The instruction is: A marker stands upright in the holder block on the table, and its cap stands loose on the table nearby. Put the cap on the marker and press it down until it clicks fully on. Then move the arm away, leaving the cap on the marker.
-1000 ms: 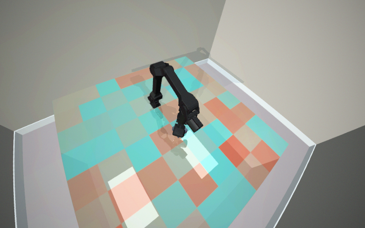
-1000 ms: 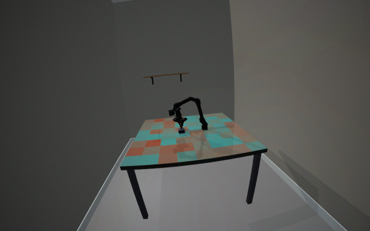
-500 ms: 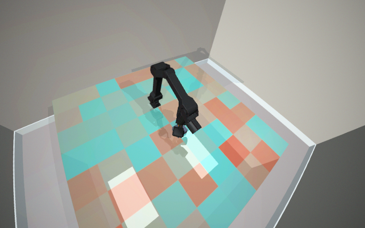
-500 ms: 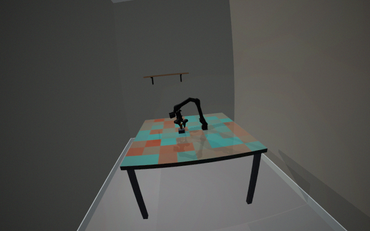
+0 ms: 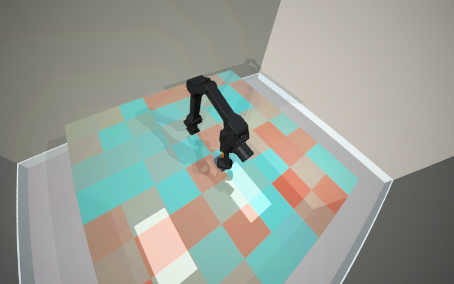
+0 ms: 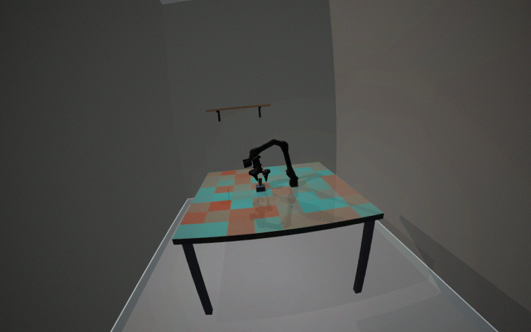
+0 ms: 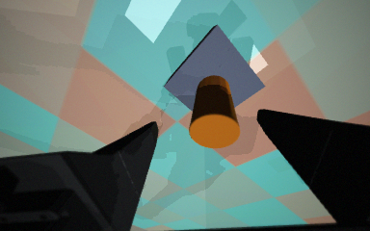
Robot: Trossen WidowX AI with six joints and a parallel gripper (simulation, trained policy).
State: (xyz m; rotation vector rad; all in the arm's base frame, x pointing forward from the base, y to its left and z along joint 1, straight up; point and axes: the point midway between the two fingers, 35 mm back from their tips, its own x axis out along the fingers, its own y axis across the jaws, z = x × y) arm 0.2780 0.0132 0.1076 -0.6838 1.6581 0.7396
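Right now my gripper tip is 20 mm short of the orange cap, 10 mm to the right of it and 10 mm below it. Round my gripper tip: dark holder block 50 mm below, 20 mm ahead, 10 mm to the left; grey marker 20 mm ahead, 10 mm to the left.
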